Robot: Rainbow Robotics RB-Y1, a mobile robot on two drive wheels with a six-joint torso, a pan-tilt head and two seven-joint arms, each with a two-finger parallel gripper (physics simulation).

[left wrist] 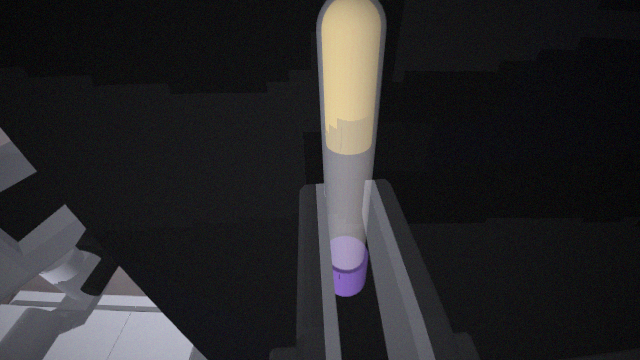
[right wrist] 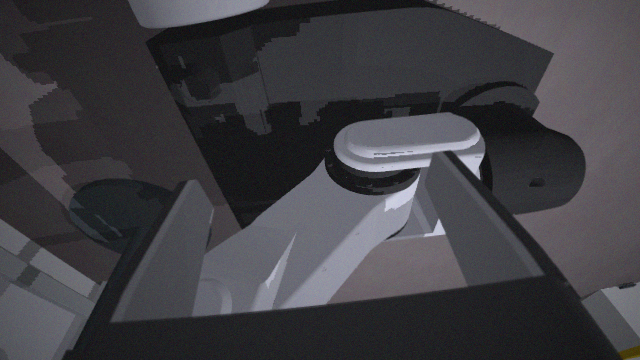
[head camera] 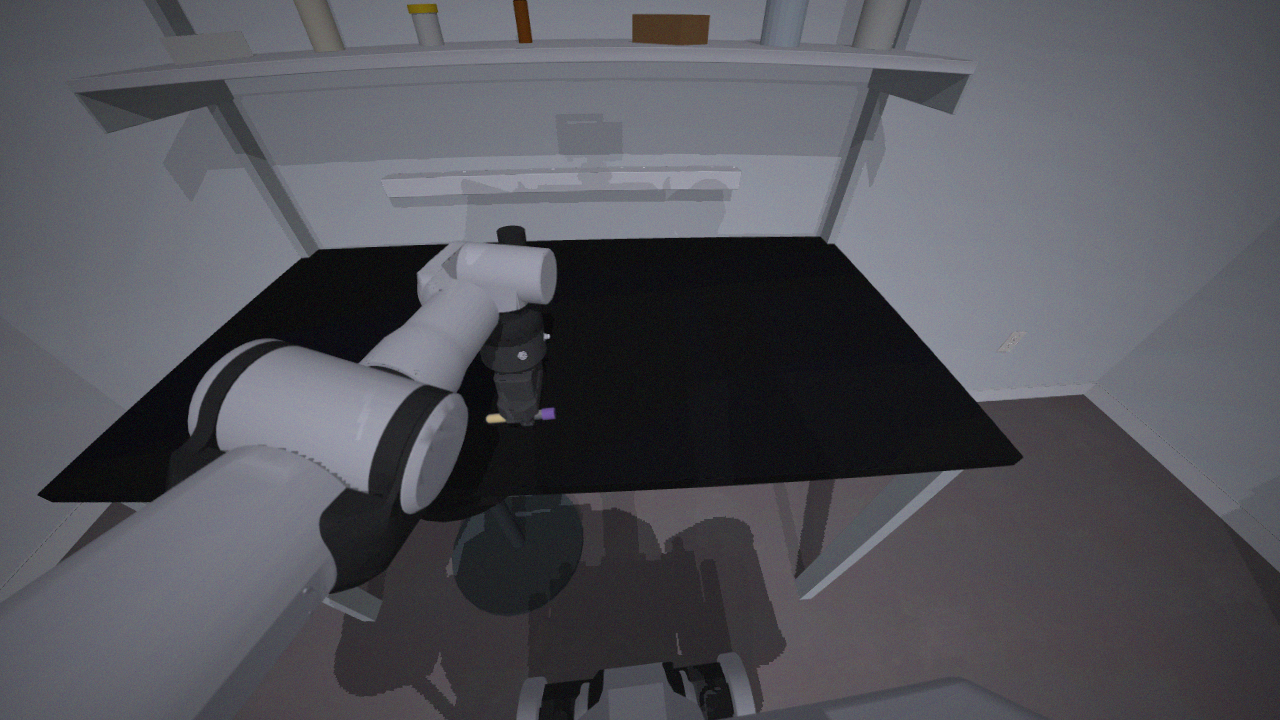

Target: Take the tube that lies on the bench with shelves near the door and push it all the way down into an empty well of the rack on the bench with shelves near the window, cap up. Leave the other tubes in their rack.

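Frame: origin at the robot's base, x ahead, y left, z up, level; centimetres.
Seen in the pictures: left gripper, fingertip midpoint: [left wrist: 344, 198] [head camera: 528, 418]; right gripper, fingertip midpoint: [right wrist: 316, 181].
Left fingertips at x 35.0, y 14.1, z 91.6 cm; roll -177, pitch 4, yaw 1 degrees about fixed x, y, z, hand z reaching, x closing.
Note:
A point is followed by its place in that frame.
The tube [head camera: 495, 418] {y 19.0, x 34.6, z 92.9 cm} [left wrist: 350, 125] {y 18.1, x 35.0, z 93.0 cm}, with yellow content, a clear upper part and a purple cap, lies at the front of the black bench [head camera: 716, 358] {y -20.0, x 46.1, z 91.5 cm}. In the head camera its cap points to the right of the picture. My left gripper [head camera: 526, 419] {y 14.1, x 35.0, z 91.6 cm} [left wrist: 344, 198] {y 14.1, x 35.0, z 91.6 cm} is shut on the tube, with a finger on each side of its clear part near the cap. Whether the tube touches the bench top is hard to tell. My right gripper [right wrist: 316, 181] {y -22.0, x -14.9, z 48.6 cm} is open and empty, away from the bench top. The rack and its other tubes do not show.
A shelf [head camera: 537, 57] {y 8.2, x 68.4, z 136.0 cm} above the bench holds bottles, a brown box [head camera: 670, 29] {y -13.1, x 74.7, z 139.2 cm} and an amber vial [head camera: 522, 22] {y 11.6, x 83.7, z 140.1 cm}. A dark round stool base [head camera: 517, 573] {y 36.3, x 39.8, z 3.1 cm} stands on the floor under the front edge of the bench. Walls stand behind and at the right of the picture.

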